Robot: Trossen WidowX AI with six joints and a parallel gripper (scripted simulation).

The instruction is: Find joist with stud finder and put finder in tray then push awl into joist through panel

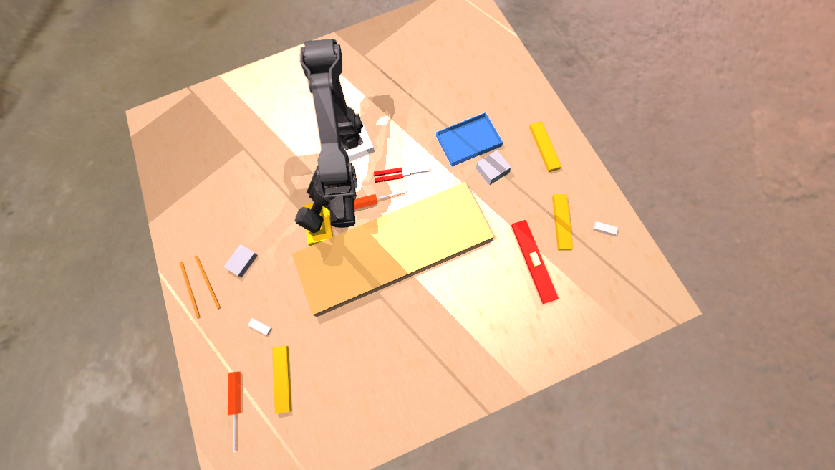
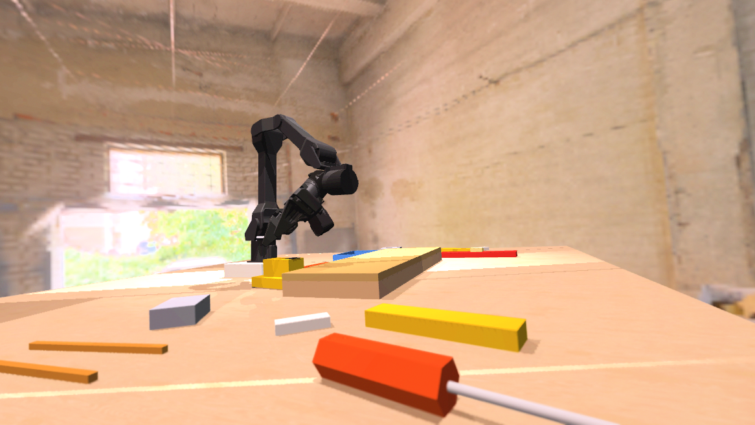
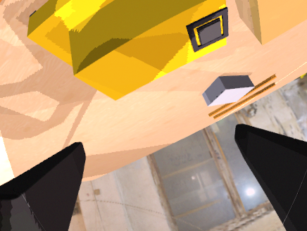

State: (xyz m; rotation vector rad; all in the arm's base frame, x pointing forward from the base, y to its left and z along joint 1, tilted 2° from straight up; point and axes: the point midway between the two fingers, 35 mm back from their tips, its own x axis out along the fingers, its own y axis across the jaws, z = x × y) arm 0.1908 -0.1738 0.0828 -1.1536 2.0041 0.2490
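Right now the stud finder is 4 cm ahead of my gripper tip, 1 cm to the left of it and 5 cm below it. From my gripper tip the other things lie so: red level (38 cm ahead, 51 cm to the left, 8 cm below); awl (2 cm ahead, 8 cm to the left, 9 cm below); blue tray (4 cm behind, 52 cm to the left, 8 cm below).
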